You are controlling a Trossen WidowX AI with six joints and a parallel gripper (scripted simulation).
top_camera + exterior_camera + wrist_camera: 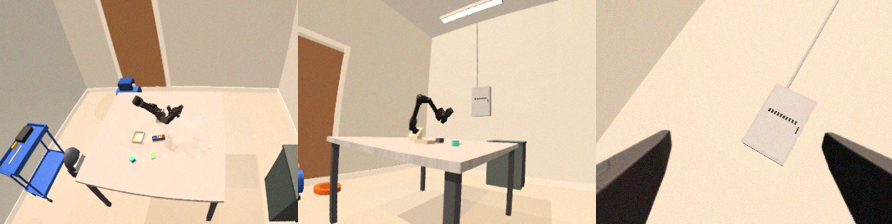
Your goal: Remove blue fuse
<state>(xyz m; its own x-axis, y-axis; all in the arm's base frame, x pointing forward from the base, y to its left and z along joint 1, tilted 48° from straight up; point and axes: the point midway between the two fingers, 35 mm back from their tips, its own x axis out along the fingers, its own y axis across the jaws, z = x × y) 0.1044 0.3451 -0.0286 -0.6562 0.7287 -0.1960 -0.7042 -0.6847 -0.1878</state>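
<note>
My gripper tip is now 150 mm short of the white fuse, 210 mm to the left of it and 290 mm above it. Round my gripper tip: yellow fuse (140 mm ahead, 190 mm to the right, 290 mm below); green fuse (150 mm ahead, 220 mm to the right, 290 mm below); red fuse (130 mm ahead, 170 mm to the right, 290 mm below).
</note>
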